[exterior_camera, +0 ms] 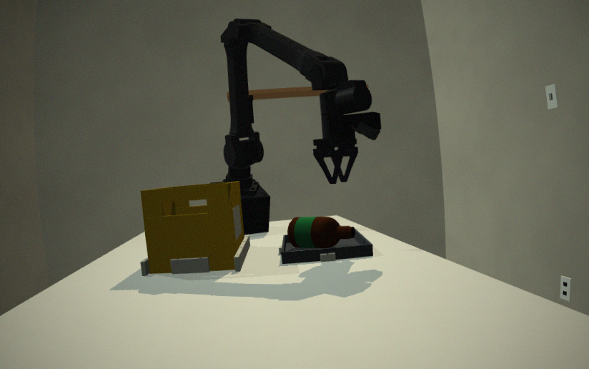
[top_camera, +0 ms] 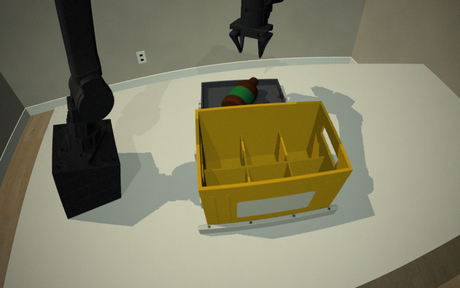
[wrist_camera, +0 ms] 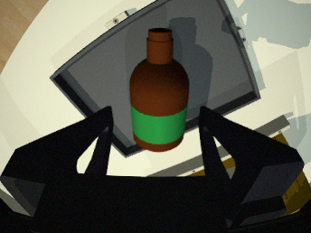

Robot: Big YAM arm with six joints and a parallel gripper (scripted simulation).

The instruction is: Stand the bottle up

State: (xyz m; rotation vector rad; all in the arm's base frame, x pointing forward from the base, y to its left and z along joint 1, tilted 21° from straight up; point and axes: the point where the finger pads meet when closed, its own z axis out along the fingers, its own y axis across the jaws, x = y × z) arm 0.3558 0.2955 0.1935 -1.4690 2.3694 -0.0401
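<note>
My hand is 12 cm above the bottle, 4 cm to the left of it and 2 cm past it. Also, from my hand: tray 15 cm below, 5 cm to the right, 2 cm behind; yellow crate 33 cm to the right, 8 cm below, 3 cm ahead.
</note>
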